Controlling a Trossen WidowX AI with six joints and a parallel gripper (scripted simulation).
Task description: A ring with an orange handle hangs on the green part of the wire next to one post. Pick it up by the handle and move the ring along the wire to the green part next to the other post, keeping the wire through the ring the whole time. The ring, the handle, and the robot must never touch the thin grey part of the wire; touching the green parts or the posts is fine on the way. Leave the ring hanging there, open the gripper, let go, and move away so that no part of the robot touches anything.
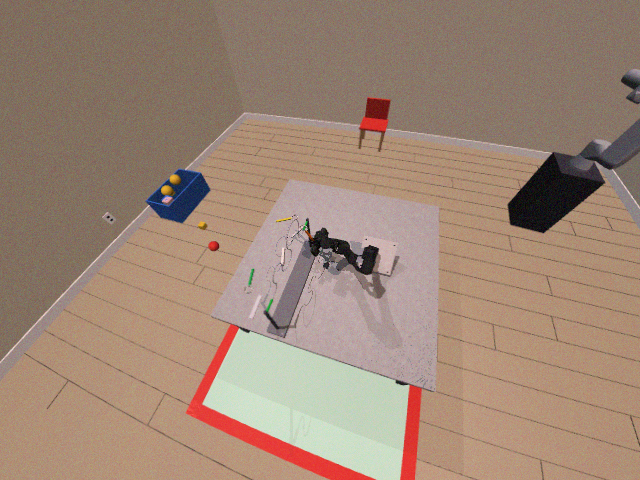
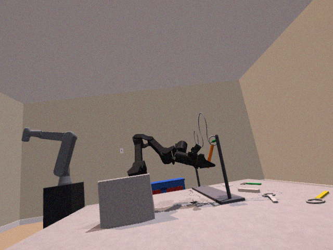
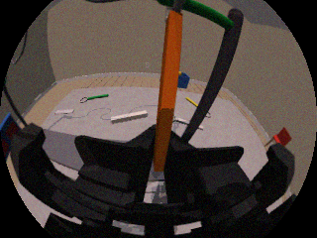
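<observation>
My gripper tip is now 90 mm below the orange-handled ring.
</observation>
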